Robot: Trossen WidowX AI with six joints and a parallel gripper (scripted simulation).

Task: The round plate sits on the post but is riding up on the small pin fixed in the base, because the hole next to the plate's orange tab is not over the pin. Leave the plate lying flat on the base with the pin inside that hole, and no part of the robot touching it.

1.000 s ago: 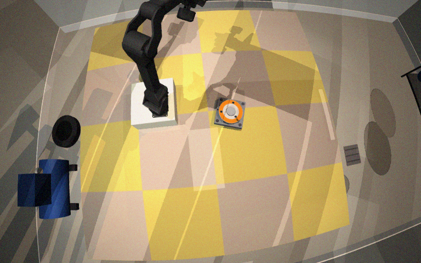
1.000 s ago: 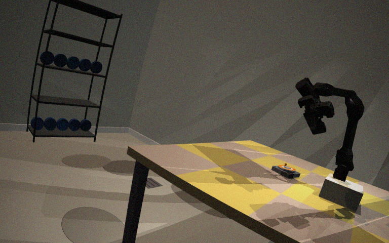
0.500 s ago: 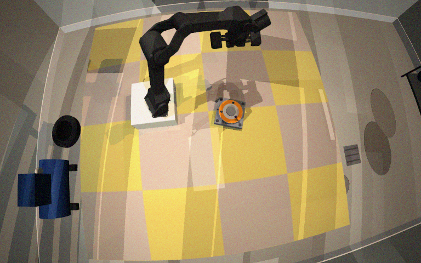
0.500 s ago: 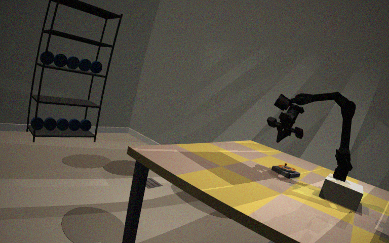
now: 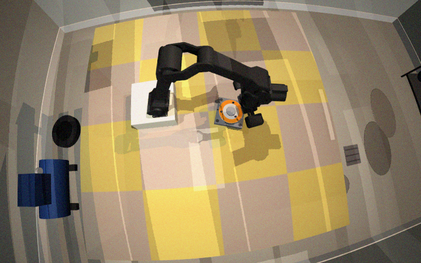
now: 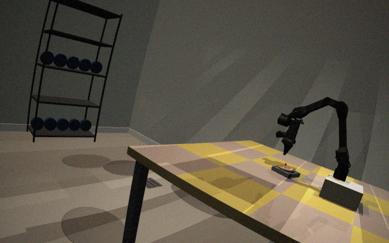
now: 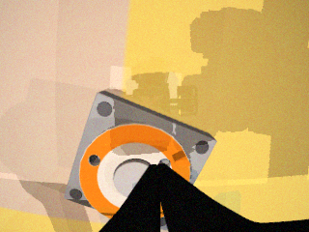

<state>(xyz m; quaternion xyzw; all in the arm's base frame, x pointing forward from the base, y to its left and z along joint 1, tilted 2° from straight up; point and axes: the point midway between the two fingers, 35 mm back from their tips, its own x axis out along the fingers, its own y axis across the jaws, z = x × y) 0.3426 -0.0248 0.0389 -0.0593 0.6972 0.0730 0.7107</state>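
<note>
Now: gripper tip 3 cm past the plate, 1 cm to the left of it and 6 cm above it. Round my gripper tip: grey square base (5 cm behind, 1 cm to the left, 7 cm below).
</note>
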